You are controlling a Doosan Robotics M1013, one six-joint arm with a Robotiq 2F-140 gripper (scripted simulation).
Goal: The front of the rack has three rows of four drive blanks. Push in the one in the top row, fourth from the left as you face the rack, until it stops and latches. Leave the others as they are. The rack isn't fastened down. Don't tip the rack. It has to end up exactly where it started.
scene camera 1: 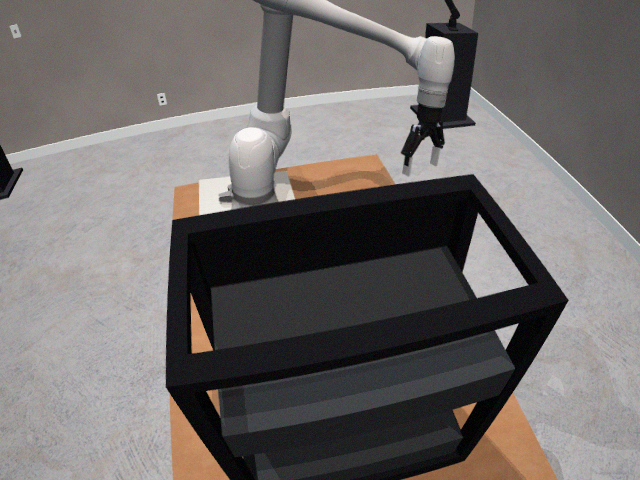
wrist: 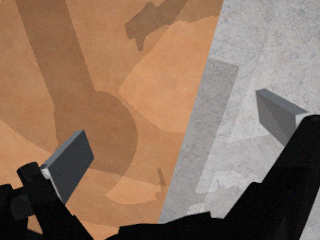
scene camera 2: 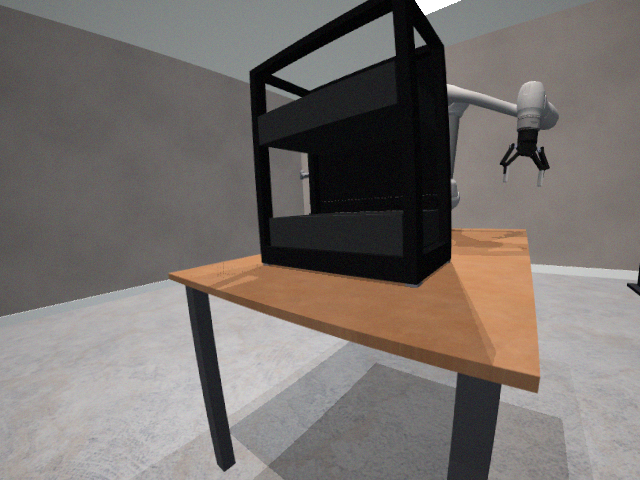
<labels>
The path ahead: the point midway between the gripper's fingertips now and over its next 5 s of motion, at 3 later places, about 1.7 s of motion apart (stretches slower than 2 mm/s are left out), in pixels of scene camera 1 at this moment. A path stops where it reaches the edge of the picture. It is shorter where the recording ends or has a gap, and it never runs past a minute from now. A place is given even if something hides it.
My gripper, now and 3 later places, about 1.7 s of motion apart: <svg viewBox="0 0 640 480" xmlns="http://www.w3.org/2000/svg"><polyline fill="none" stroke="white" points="420,169 413,169 426,160 410,176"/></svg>
</labels>
